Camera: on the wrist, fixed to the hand. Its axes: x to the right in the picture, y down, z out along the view.
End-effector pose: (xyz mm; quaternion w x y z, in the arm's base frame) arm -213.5 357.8 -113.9 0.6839 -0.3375 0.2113 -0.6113
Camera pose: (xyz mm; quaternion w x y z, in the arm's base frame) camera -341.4 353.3 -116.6 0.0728 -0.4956 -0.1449 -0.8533
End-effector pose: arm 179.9 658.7 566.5 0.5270 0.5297 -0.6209 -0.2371
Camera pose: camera 297.2 670.0 516.3 0.1526 0.7504 -0.1301 -0.6298
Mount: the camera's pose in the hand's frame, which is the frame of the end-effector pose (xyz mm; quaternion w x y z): -16.8 -86.9 -92.5 0.7080 -0.0455 -0.1295 -0.6927
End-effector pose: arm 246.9 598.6 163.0 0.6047 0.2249 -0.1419 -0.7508
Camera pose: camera 223.5 640.2 44.2 0.1001 -0.1328 -0.0112 0.9860
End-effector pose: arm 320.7 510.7 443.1 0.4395 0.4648 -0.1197 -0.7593
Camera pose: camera 350.4 595.6 352.0 0.2092 -0.2937 -0.2149 0.9077
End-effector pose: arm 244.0 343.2 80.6 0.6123 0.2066 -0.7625 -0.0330
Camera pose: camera 358.3 288.6 61.7 0.3213 0.6423 -0.4745 -0.5089
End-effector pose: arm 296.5 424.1 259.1 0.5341 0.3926 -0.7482 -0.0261
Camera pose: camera 423.0 409.6 245.8 0.2811 0.7686 -0.3258 -0.4734
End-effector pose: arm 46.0 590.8 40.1 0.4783 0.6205 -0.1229 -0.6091
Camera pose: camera 85.6 688.7 -32.2 0.0710 -0.4238 -0.3086 0.8486
